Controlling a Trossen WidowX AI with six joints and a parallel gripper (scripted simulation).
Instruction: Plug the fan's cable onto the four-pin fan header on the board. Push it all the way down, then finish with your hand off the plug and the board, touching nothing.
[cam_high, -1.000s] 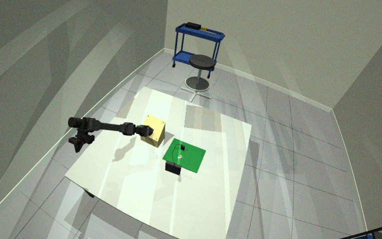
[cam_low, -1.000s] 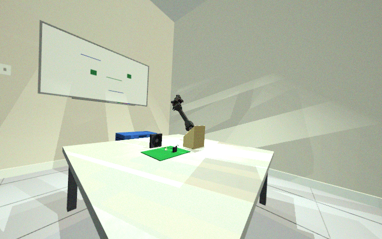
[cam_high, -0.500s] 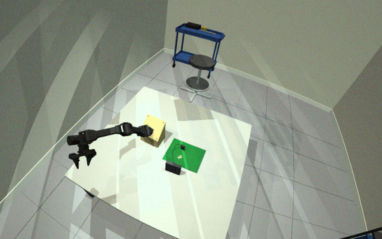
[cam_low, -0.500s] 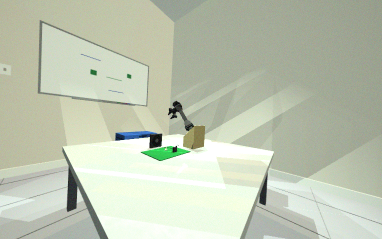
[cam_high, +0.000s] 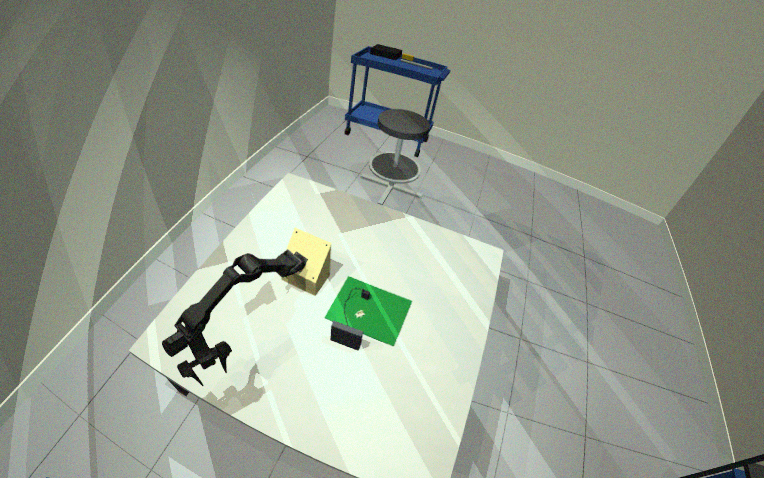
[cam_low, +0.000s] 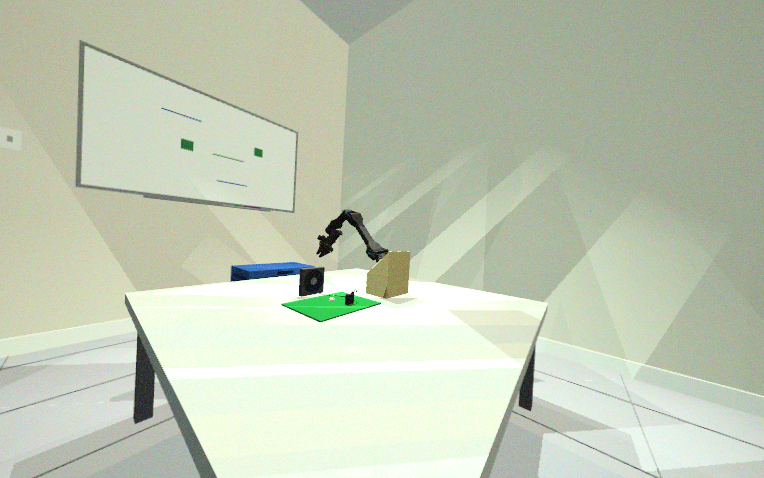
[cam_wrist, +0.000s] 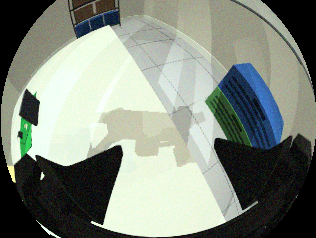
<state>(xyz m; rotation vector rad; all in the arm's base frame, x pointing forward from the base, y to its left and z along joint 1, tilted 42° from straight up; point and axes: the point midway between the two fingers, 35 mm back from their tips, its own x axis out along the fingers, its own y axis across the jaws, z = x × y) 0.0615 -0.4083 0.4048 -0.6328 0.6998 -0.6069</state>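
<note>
My gripper tip is now 20 cm short of the dark plug, 68 cm to the right of it and 10 cm above it. The rest, counted from my gripper tip: green board 25 cm ahead, 64 cm to the left, 14 cm below; black fan 25 cm ahead, 45 cm to the left, 7 cm below.
</note>
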